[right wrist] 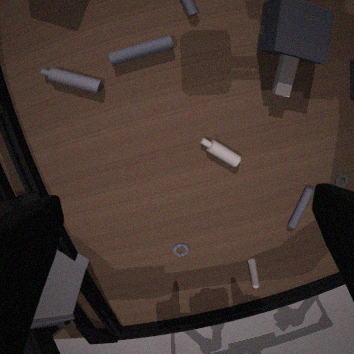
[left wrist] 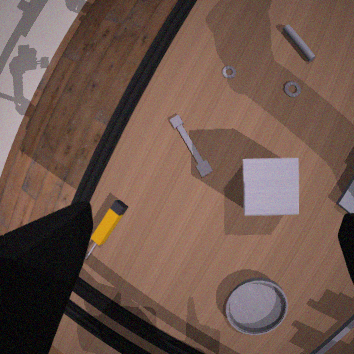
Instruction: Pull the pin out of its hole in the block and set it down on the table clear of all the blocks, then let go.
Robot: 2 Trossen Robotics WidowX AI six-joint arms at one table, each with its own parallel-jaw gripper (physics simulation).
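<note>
In the right wrist view, a dark grey block stands at the top right, and a light square pin sticks out from its lower side. A pale square block shows right of centre in the left wrist view; no pin shows on its visible face, and I cannot tell whether it is the same block. My left gripper is open and empty, high above the table, with the pale block between and beyond its fingers. My right gripper is open and empty above the table, below and left of the dark block.
A round dish, a yellow screwdriver, a wrench-like bar and rings lie about. A white stepped peg, a grey stepped peg and rods lie on the table.
</note>
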